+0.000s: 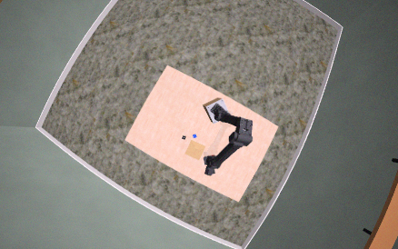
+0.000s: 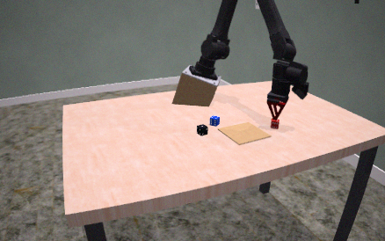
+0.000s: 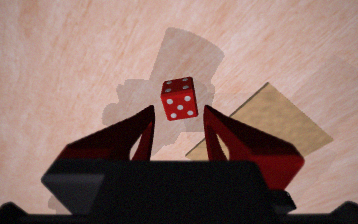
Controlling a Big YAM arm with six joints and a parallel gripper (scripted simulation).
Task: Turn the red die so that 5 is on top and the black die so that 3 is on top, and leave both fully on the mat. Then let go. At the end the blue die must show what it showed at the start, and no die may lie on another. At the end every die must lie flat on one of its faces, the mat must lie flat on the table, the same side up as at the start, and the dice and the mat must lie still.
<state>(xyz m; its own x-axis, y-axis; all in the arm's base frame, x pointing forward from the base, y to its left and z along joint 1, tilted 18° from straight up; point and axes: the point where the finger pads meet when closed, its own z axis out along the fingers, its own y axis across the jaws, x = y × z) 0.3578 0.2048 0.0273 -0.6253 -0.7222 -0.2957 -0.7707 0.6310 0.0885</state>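
Now: the red die 30 mm below my hand. From my hand the other things lie so: black die (10 mm ahead, 280 mm to the right, 30 mm below); blue die (70 mm behind, 220 mm to the right, 30 mm below); tan mat (30 mm ahead, 140 mm to the right, 40 mm below).
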